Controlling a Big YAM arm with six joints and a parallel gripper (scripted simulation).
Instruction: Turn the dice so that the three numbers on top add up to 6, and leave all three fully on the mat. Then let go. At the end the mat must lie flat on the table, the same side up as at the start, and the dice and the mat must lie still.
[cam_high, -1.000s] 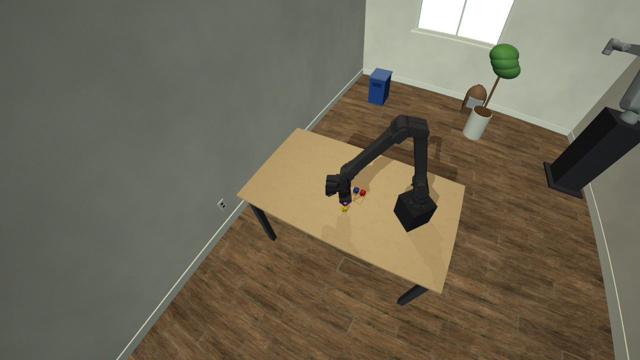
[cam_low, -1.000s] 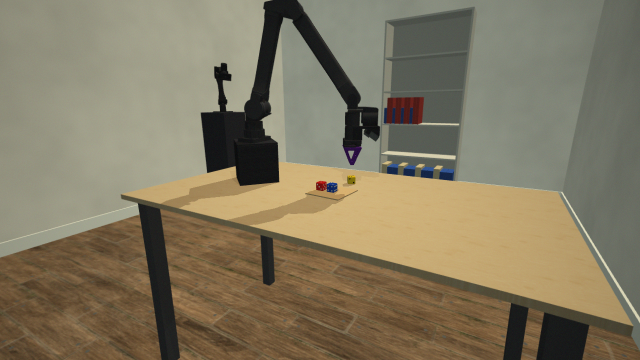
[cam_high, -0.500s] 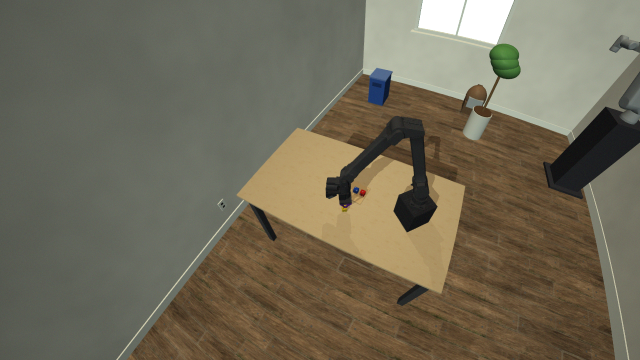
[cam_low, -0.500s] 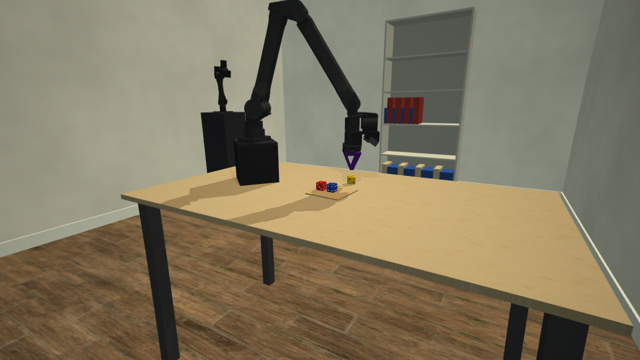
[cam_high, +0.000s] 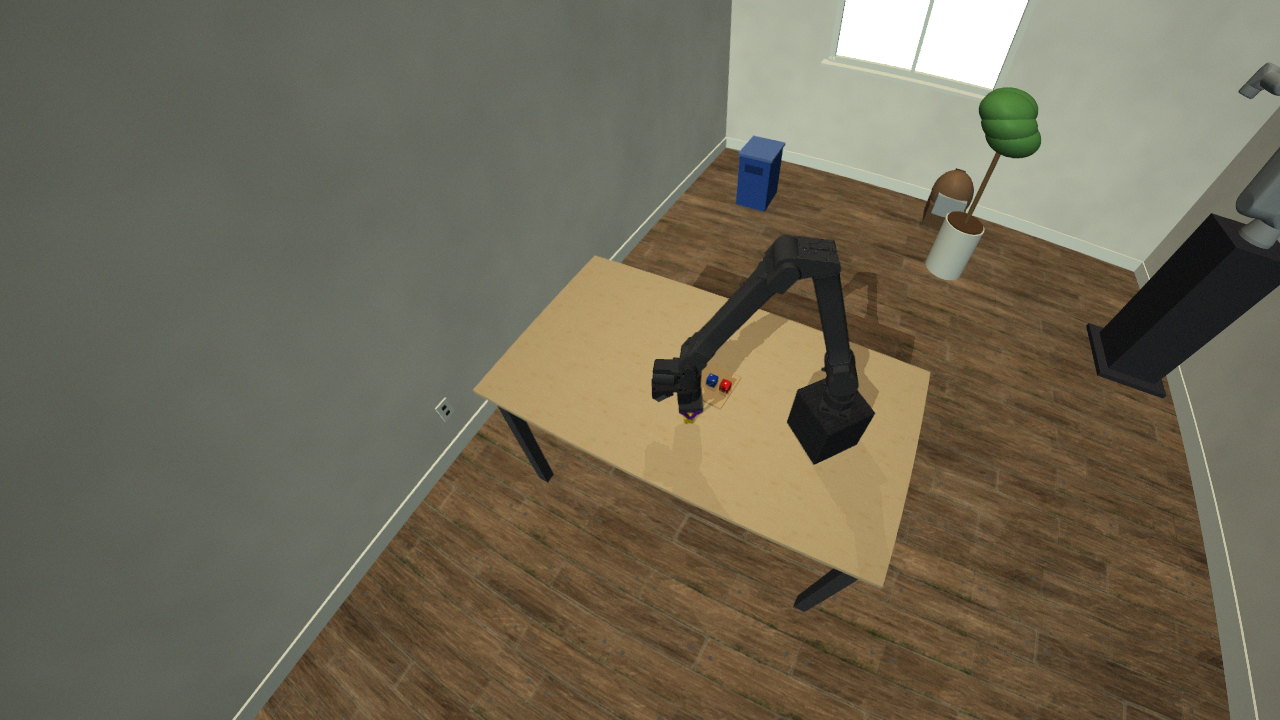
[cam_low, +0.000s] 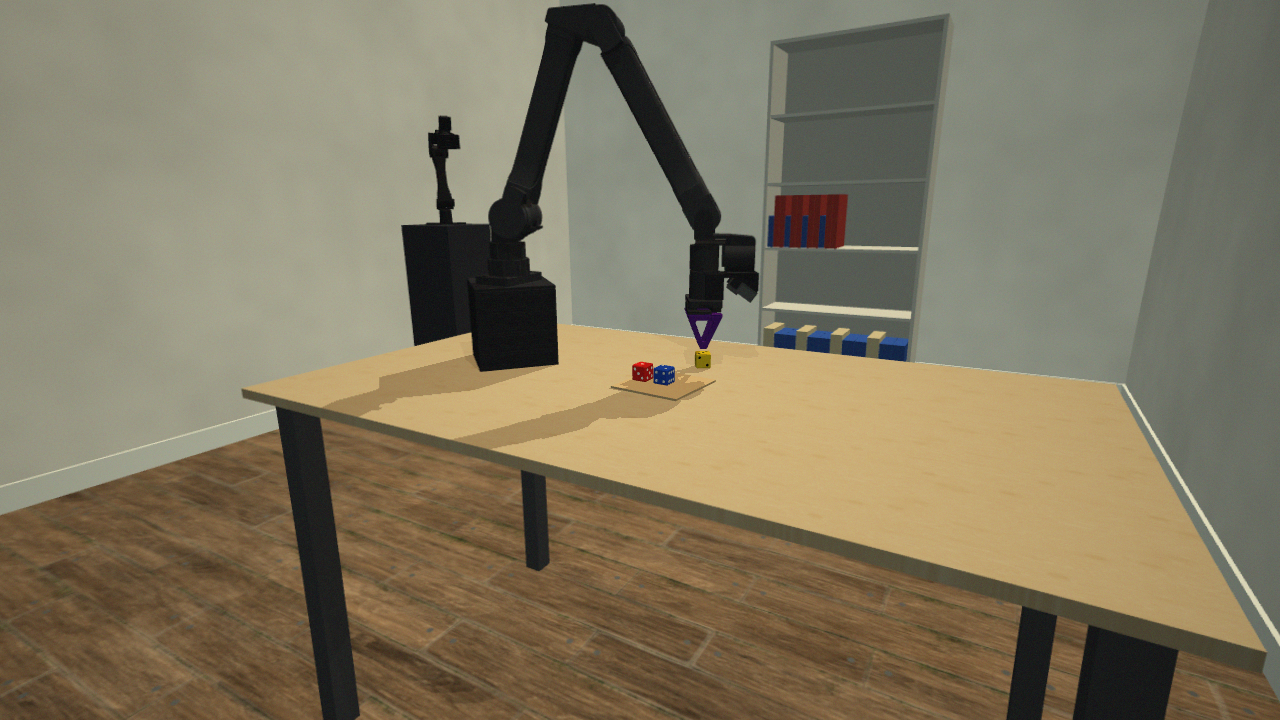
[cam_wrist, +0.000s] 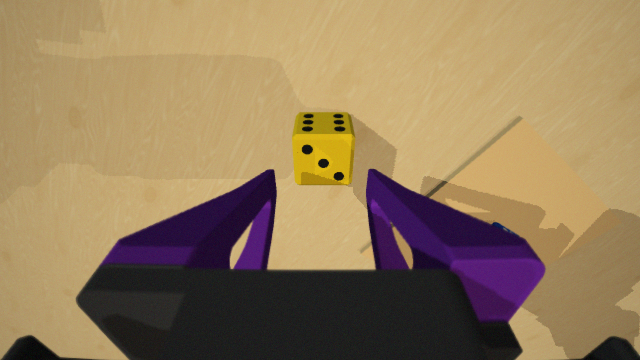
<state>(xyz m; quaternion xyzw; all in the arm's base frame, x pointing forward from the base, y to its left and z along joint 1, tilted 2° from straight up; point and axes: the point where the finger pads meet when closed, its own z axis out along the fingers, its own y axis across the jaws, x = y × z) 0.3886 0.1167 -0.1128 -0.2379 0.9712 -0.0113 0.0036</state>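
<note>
Now: hand 40 mm above the yellow die. Also, from my hand: blue die: 10 mm behind, 150 mm to the right, 30 mm below; then red die: 60 mm behind, 150 mm to the right, 30 mm below; then tan mat: 10 mm behind, 150 mm to the right, 50 mm below.
</note>
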